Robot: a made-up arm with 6 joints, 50 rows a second.
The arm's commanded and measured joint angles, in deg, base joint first. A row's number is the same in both.
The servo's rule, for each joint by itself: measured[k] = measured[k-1] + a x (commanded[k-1-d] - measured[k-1]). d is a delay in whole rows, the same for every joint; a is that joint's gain. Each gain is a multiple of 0.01, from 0.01 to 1. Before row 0 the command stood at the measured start. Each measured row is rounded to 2 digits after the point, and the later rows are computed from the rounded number. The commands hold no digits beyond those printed.
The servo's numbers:
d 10
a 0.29 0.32 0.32 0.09 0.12 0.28
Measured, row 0: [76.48, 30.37, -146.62, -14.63, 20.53, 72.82]
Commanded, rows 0 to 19: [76.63, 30.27, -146.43, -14.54, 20.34, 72.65]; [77.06, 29.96, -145.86, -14.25, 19.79, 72.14]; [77.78, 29.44, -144.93, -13.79, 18.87, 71.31]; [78.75, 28.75, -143.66, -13.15, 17.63, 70.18]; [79.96, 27.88, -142.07, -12.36, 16.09, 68.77]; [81.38, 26.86, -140.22, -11.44, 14.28, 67.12]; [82.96, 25.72, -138.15, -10.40, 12.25, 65.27]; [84.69, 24.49, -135.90, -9.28, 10.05, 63.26]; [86.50, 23.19, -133.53, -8.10, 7.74, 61.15]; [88.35, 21.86, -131.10, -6.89, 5.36, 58.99]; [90.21, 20.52, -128.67, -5.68, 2.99, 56.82]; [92.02, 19.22, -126.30, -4.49, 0.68, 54.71]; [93.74, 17.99, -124.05, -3.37, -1.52, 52.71]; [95.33, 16.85, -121.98, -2.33, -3.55, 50.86]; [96.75, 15.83, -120.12, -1.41, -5.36, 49.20]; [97.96, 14.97, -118.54, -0.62, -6.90, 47.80]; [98.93, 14.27, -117.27, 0.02, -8.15, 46.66]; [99.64, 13.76, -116.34, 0.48, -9.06, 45.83]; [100.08, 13.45, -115.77, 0.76, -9.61, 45.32]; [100.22, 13.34, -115.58, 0.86, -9.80, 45.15]
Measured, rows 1 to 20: [76.48, 30.37, -146.62, -14.63, 20.53, 72.82]; [76.48, 30.37, -146.62, -14.63, 20.53, 72.82]; [76.48, 30.37, -146.62, -14.63, 20.53, 72.82]; [76.48, 30.37, -146.62, -14.63, 20.53, 72.82]; [76.48, 30.37, -146.62, -14.63, 20.53, 72.82]; [76.48, 30.37, -146.62, -14.63, 20.53, 72.82]; [76.48, 30.37, -146.62, -14.63, 20.53, 72.82]; [76.48, 30.37, -146.62, -14.63, 20.53, 72.82]; [76.48, 30.37, -146.62, -14.63, 20.53, 72.82]; [76.48, 30.37, -146.62, -14.63, 20.53, 72.82]; [76.52, 30.34, -146.56, -14.62, 20.51, 72.77]; [76.68, 30.22, -146.34, -14.59, 20.42, 72.59]; [77.00, 29.97, -145.89, -14.52, 20.23, 72.23]; [77.51, 29.58, -145.18, -14.40, 19.92, 71.66]; [78.22, 29.04, -144.18, -14.22, 19.46, 70.85]; [79.14, 28.34, -142.91, -13.97, 18.84, 69.81]; [80.25, 27.50, -141.39, -13.65, 18.05, 68.54]; [81.54, 26.54, -139.63, -13.26, 17.09, 67.06]; [82.98, 25.47, -137.68, -12.80, 15.97, 65.41]; [84.54, 24.31, -135.57, -12.27, 14.70, 63.61]
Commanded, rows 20 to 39: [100.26, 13.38, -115.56, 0.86, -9.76, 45.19]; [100.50, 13.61, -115.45, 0.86, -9.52, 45.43]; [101.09, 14.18, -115.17, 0.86, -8.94, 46.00]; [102.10, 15.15, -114.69, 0.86, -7.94, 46.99]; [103.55, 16.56, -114.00, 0.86, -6.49, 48.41]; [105.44, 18.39, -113.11, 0.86, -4.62, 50.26]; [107.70, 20.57, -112.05, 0.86, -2.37, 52.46]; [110.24, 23.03, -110.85, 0.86, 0.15, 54.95]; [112.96, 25.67, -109.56, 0.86, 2.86, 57.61]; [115.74, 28.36, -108.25, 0.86, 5.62, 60.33]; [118.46, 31.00, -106.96, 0.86, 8.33, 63.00]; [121.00, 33.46, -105.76, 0.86, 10.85, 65.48]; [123.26, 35.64, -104.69, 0.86, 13.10, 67.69]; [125.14, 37.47, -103.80, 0.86, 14.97, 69.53]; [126.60, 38.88, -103.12, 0.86, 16.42, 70.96]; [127.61, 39.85, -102.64, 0.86, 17.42, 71.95]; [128.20, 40.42, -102.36, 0.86, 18.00, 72.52]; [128.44, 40.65, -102.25, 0.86, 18.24, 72.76]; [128.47, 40.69, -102.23, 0.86, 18.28, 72.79]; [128.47, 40.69, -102.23, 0.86, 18.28, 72.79]
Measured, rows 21 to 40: [86.18, 23.10, -133.36, -11.68, 13.29, 61.71]; [87.87, 21.86, -131.10, -11.03, 11.78, 59.75]; [89.57, 20.62, -128.84, -10.34, 10.18, 57.78]; [91.24, 19.41, -126.64, -9.62, 8.53, 55.84]; [92.84, 18.26, -124.55, -8.88, 6.86, 53.98]; [94.32, 17.21, -122.63, -8.14, 5.21, 52.25]; [95.66, 16.27, -120.91, -7.41, 3.61, 50.68]; [96.81, 15.47, -119.45, -6.70, 2.09, 49.32]; [97.76, 14.82, -118.27, -6.03, 0.69, 48.20]; [98.47, 14.35, -117.41, -5.41, -0.57, 47.35]; [98.99, 14.04, -116.82, -4.85, -1.67, 46.75]; [99.43, 13.90, -116.38, -4.34, -2.61, 46.38]; [99.91, 13.99, -115.99, -3.87, -3.37, 46.27]; [100.55, 14.36, -115.57, -3.44, -3.92, 46.47]; [101.42, 15.06, -115.07, -3.05, -4.23, 47.01]; [102.59, 16.13, -114.44, -2.70, -4.28, 47.92]; [104.07, 17.55, -113.68, -2.38, -4.05, 49.19]; [105.86, 19.30, -112.77, -2.09, -3.55, 50.80]; [107.92, 21.34, -111.74, -1.82, -2.78, 52.71]; [110.19, 23.59, -110.62, -1.58, -1.77, 54.84]
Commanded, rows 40 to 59: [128.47, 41.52, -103.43, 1.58, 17.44, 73.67]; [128.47, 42.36, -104.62, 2.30, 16.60, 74.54]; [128.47, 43.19, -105.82, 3.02, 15.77, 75.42]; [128.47, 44.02, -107.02, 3.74, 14.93, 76.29]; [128.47, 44.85, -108.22, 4.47, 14.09, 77.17]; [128.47, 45.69, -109.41, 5.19, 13.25, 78.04]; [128.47, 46.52, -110.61, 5.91, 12.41, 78.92]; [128.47, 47.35, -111.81, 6.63, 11.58, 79.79]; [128.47, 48.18, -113.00, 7.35, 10.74, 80.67]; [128.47, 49.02, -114.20, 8.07, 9.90, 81.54]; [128.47, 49.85, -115.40, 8.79, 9.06, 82.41]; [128.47, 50.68, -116.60, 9.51, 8.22, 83.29]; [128.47, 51.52, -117.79, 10.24, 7.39, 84.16]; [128.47, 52.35, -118.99, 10.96, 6.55, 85.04]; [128.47, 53.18, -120.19, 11.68, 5.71, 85.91]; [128.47, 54.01, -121.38, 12.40, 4.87, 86.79]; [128.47, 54.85, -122.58, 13.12, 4.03, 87.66]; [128.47, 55.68, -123.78, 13.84, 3.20, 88.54]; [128.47, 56.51, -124.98, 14.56, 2.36, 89.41]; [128.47, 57.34, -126.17, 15.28, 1.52, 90.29]
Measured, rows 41 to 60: [112.59, 25.96, -109.45, -1.36, -0.56, 57.12]; [115.03, 28.36, -108.27, -1.16, 0.81, 59.46]; [117.42, 30.69, -107.12, -0.98, 2.28, 61.76]; [119.66, 32.86, -106.06, -0.81, 3.80, 63.94]; [121.67, 34.79, -105.12, -0.66, 5.31, 65.91]; [123.39, 36.41, -104.33, -0.52, 6.76, 67.60]; [124.78, 37.69, -103.70, -0.40, 8.11, 68.98]; [125.84, 38.64, -103.24, -0.29, 9.33, 70.04]; [126.60, 39.30, -102.92, -0.19, 10.40, 70.81]; [127.14, 39.74, -102.70, -0.10, 11.35, 71.36]; [127.53, 40.31, -102.93, 0.05, 12.08, 72.01]; [127.80, 40.97, -103.47, 0.25, 12.62, 72.72]; [127.99, 41.68, -104.22, 0.50, 13.00, 73.48]; [128.13, 42.43, -105.12, 0.79, 13.23, 74.27]; [128.23, 43.20, -106.11, 1.12, 13.33, 75.08]; [128.30, 44.00, -107.17, 1.49, 13.32, 75.91]; [128.35, 44.81, -108.27, 1.89, 13.21, 76.75]; [128.38, 45.62, -109.40, 2.32, 13.01, 77.60]; [128.41, 46.44, -110.55, 2.77, 12.74, 78.46]; [128.43, 47.27, -111.72, 3.25, 12.40, 79.32]
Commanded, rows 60 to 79: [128.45, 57.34, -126.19, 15.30, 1.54, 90.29]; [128.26, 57.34, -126.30, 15.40, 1.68, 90.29]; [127.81, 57.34, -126.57, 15.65, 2.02, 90.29]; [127.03, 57.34, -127.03, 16.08, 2.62, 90.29]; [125.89, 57.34, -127.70, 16.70, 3.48, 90.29]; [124.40, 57.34, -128.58, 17.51, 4.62, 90.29]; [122.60, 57.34, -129.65, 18.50, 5.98, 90.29]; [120.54, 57.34, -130.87, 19.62, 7.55, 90.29]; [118.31, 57.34, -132.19, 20.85, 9.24, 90.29]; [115.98, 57.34, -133.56, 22.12, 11.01, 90.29]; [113.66, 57.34, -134.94, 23.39, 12.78, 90.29]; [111.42, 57.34, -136.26, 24.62, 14.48, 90.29]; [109.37, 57.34, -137.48, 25.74, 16.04, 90.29]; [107.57, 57.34, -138.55, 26.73, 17.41, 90.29]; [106.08, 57.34, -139.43, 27.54, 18.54, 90.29]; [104.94, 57.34, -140.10, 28.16, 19.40, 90.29]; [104.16, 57.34, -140.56, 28.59, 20.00, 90.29]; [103.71, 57.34, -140.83, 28.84, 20.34, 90.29]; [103.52, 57.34, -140.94, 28.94, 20.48, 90.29]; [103.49, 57.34, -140.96, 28.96, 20.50, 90.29]
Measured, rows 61 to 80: [128.44, 48.10, -112.90, 3.75, 12.00, 80.19]; [128.45, 48.93, -114.08, 4.27, 11.55, 81.06]; [128.46, 49.76, -115.27, 4.81, 11.05, 81.93]; [128.46, 50.59, -116.46, 5.36, 10.51, 82.80]; [128.46, 51.42, -117.65, 5.93, 9.93, 83.67]; [128.46, 52.25, -118.84, 6.51, 9.32, 84.54]; [128.46, 53.08, -120.04, 7.10, 8.69, 85.41]; [128.46, 53.91, -121.24, 7.71, 8.03, 86.29]; [128.46, 54.74, -122.44, 8.33, 7.35, 87.16]; [128.46, 55.57, -123.63, 8.96, 6.65, 88.04]; [128.46, 56.14, -124.45, 9.53, 6.04, 88.67]; [128.40, 56.52, -125.04, 10.06, 5.52, 89.12]; [128.23, 56.78, -125.53, 10.56, 5.10, 89.45]; [127.88, 56.96, -126.01, 11.06, 4.80, 89.69]; [127.30, 57.08, -126.55, 11.57, 4.64, 89.86]; [126.46, 57.16, -127.20, 12.10, 4.64, 89.98]; [125.34, 57.22, -127.98, 12.68, 4.80, 90.07]; [123.95, 57.26, -128.90, 13.30, 5.13, 90.13]; [122.31, 57.29, -129.95, 13.98, 5.62, 90.17]; [120.47, 57.31, -131.11, 14.71, 6.27, 90.20]
